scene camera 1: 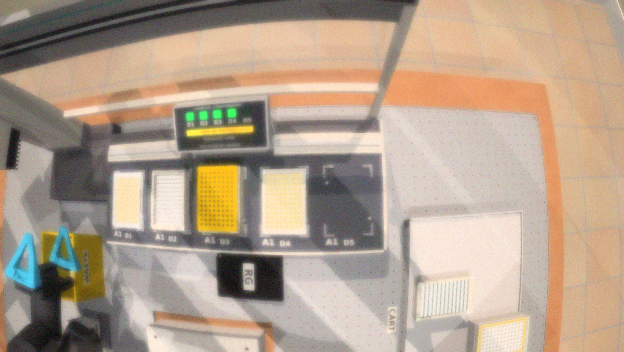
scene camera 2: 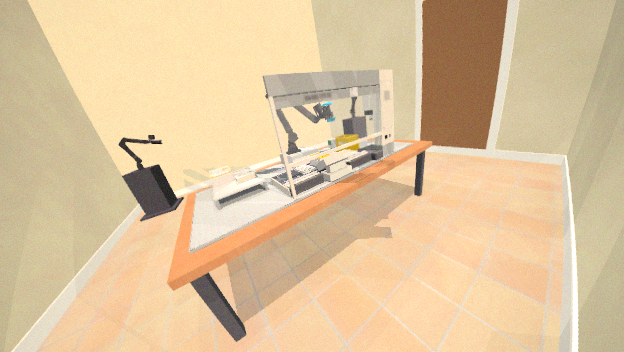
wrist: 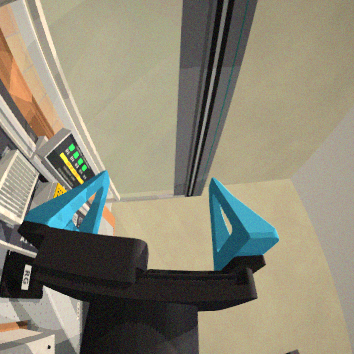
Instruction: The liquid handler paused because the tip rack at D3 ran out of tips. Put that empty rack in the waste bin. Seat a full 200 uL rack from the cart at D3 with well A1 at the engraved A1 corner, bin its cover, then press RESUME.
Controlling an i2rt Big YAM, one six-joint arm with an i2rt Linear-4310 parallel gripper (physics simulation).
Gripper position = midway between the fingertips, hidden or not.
My gripper [scene camera 1: 47, 230] is open, with nothing in its grasp. Also in view: a yellow waste bin [scene camera 1: 89, 282], a black RG block [scene camera 1: 245, 276], a cart tray [scene camera 1: 488, 247], a resume button box [scene camera 1: 99, 322] and an enclosure post [scene camera 1: 405, 21].
My gripper also shows in the wrist view [wrist: 158, 178].
